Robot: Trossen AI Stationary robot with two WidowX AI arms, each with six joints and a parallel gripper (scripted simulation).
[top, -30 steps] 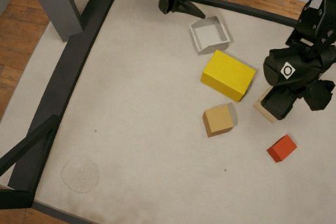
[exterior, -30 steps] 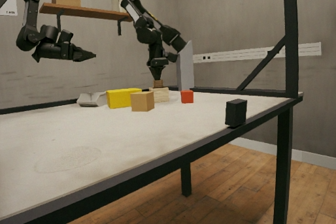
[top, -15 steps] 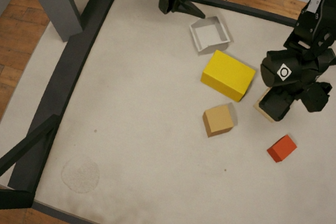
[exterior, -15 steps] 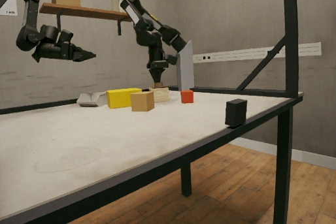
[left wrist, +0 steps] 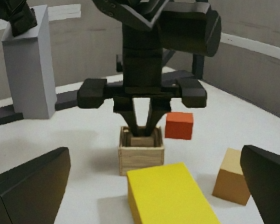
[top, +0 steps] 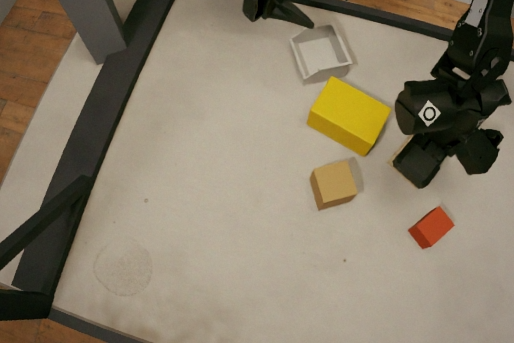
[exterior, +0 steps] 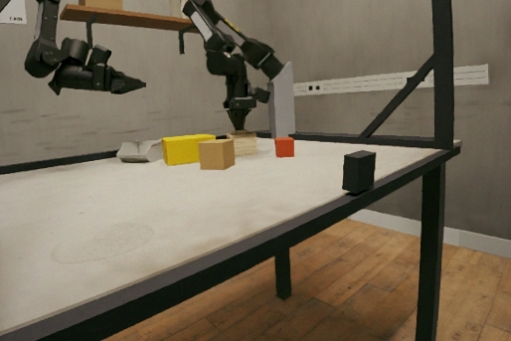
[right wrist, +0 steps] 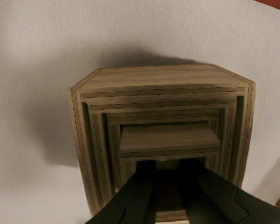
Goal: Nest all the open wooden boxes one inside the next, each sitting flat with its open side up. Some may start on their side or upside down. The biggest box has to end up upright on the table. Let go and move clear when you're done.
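Right now my right hand is 120 mm past the red block, 60 mm above it and 40 mm to the left of it. Round my right hand: tiny wooden box (40 mm below); then tan cube (140 mm to the left, 80 mm behind, 60 mm below).
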